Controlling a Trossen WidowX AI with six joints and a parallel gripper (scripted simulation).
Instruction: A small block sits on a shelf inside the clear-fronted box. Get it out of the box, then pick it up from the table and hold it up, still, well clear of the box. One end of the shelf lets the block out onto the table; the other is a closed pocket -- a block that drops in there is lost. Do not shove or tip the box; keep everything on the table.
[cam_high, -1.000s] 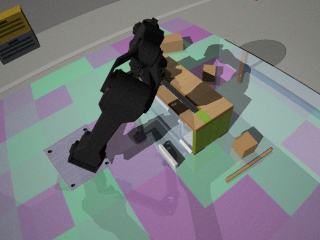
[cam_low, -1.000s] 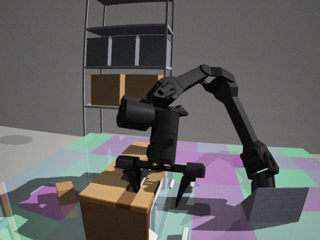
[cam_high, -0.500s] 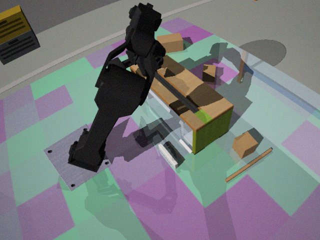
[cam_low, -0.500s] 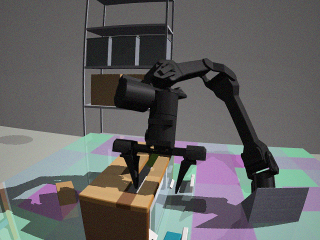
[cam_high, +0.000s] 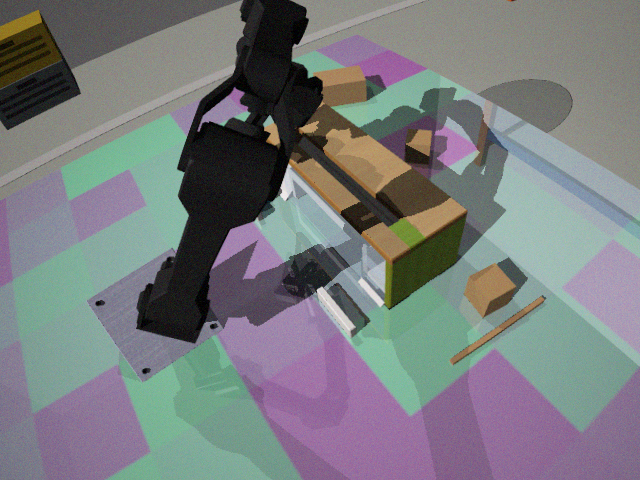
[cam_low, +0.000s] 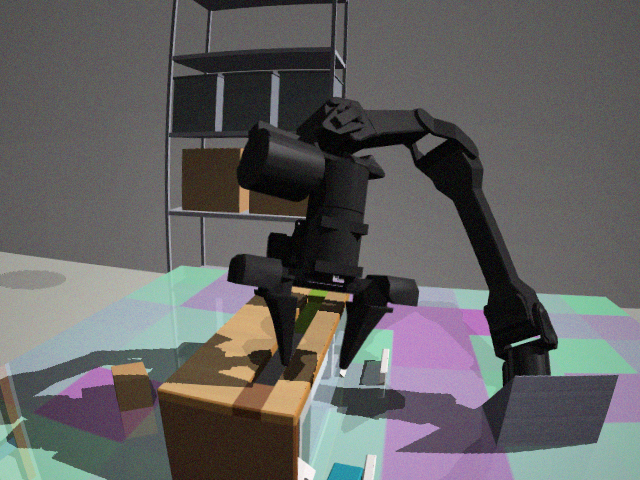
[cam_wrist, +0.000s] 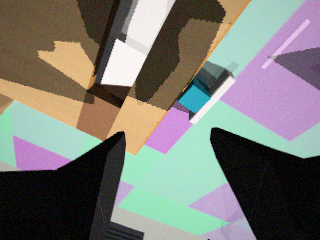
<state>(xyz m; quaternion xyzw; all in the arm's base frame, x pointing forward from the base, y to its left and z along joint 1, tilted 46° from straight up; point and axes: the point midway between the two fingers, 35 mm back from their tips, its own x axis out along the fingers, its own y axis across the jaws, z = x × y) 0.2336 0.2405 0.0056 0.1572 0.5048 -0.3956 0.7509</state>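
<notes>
The teal block is 130 mm below my gripper tip, 40 mm behind it and 20 mm to the left of it. Also, from my gripper tip: thin wooden stick: 440 mm to the right, 160 mm ahead, 150 mm below; then box: 120 mm to the right, 90 mm below, 50 mm ahead.
</notes>
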